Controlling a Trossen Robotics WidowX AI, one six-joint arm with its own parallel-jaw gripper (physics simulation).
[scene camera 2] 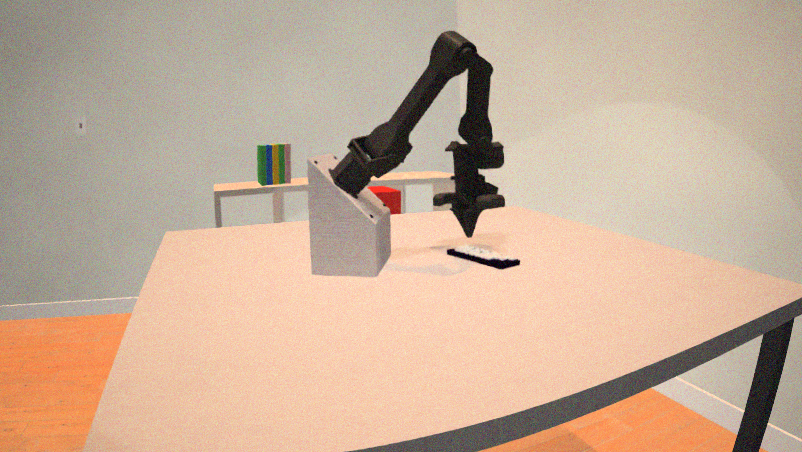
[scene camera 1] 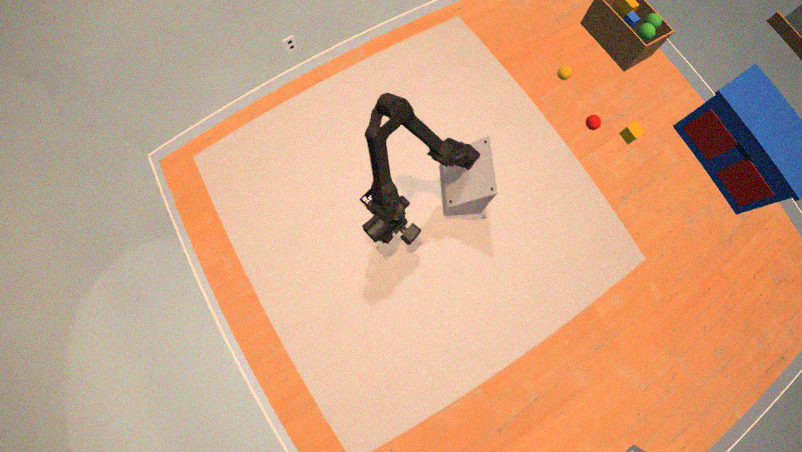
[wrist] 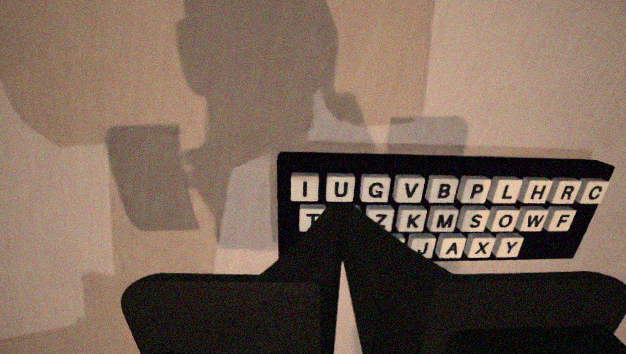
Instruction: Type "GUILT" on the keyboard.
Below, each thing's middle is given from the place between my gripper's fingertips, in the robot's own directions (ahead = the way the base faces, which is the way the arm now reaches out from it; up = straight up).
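There is the black keyboard [wrist: 447, 208], and my hand is 60 mm to the left of it. My hand is also 20 mm beyond the keyboard and 30 mm higher than it.
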